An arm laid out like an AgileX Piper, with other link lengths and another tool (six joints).
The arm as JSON. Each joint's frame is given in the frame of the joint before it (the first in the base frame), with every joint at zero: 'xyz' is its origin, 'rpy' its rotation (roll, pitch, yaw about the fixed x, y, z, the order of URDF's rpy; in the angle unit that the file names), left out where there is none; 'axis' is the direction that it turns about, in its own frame. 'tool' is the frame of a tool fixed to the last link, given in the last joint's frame.
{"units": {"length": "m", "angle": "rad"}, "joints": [
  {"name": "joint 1", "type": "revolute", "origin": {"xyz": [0.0, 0.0, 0.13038]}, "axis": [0.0, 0.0, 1.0]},
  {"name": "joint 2", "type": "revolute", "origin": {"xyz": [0.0, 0.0, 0.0]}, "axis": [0.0, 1.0, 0.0]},
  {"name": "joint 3", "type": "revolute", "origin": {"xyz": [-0.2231, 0.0, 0.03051]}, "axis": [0.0, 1.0, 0.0]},
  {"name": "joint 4", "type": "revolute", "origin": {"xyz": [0.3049, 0.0, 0.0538]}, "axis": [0.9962, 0.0, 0.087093]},
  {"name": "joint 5", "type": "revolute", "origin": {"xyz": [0.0, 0.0, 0.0]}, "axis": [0.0, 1.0, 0.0]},
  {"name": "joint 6", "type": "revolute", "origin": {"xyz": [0.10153, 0.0, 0.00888]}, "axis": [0.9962, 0.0, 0.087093]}
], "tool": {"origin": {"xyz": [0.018, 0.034, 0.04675], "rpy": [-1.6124, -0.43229, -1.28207]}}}
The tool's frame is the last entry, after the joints.
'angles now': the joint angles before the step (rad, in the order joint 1, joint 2, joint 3, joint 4, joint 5, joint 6). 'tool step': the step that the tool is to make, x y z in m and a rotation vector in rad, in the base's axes. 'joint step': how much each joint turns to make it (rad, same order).
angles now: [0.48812 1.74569 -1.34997 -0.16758 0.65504 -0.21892]
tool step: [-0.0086 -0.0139 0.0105 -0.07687 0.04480 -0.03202]
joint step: [-0.00243 -0.05238 0.00007 -0.05508 0.13348 0.02411]
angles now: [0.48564 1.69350 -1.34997 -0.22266 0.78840 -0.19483]
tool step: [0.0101 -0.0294 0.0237 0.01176 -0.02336 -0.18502]
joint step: [-0.03665 -0.05941 0.00015 -0.08808 0.07017 0.17835]
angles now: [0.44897 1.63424 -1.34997 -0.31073 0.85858 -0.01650]
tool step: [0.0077 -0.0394 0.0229 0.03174 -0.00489 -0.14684]
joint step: [-0.07829 -0.06011 -0.00021 0.00009 0.06042 0.06038]
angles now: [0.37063 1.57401 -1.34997 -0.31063 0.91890 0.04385]
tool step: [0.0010 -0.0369 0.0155 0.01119 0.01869 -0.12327]
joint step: [-0.07278 -0.04984 -0.00025 0.00350 0.07572 0.03250]
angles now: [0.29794 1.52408 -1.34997 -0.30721 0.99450 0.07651]
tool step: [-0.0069 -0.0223 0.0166 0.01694 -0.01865 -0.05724]
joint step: [-0.04611 -0.06570 0.02229 0.00960 0.02301 0.00437]
